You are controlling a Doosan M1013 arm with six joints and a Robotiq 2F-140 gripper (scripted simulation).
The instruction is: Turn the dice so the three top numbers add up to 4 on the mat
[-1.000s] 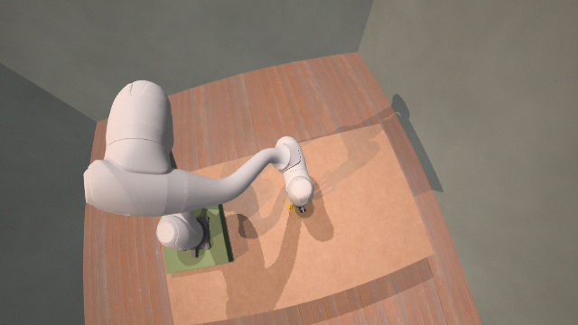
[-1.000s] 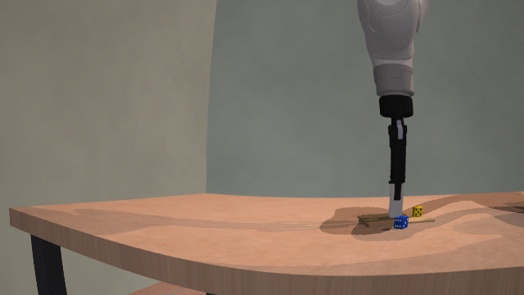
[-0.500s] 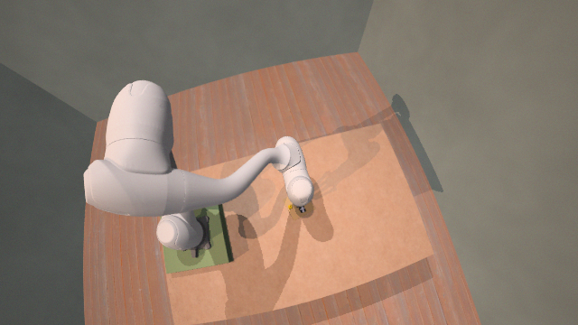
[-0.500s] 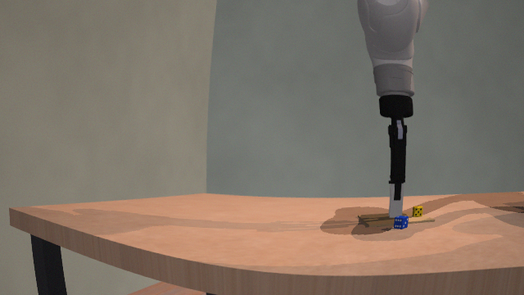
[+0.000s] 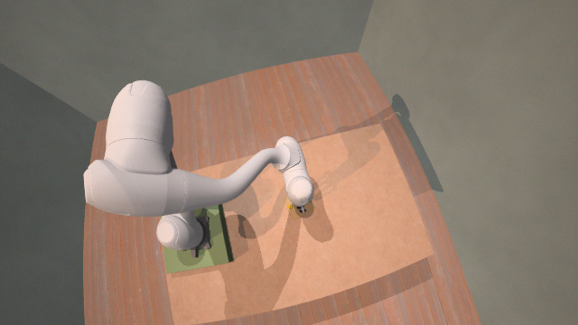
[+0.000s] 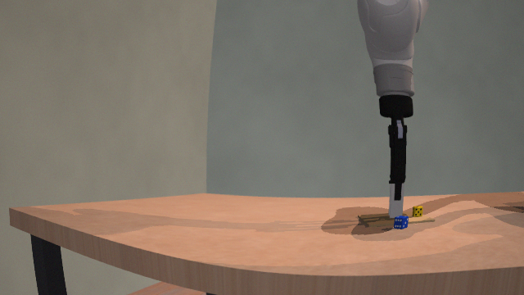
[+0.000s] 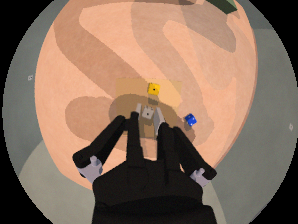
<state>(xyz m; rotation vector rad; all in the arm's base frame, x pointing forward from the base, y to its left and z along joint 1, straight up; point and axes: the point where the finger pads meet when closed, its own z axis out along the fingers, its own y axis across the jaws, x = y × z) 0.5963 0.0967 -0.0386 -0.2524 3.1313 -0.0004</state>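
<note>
Right now the white die is 3 cm below my hand. The rest, counted from my hand: yellow die 5 cm behind, 3 cm below, 1 cm to the right; then tan mat 4 cm below; then blue die 10 cm to the left, 3 cm below, 2 cm behind.
</note>
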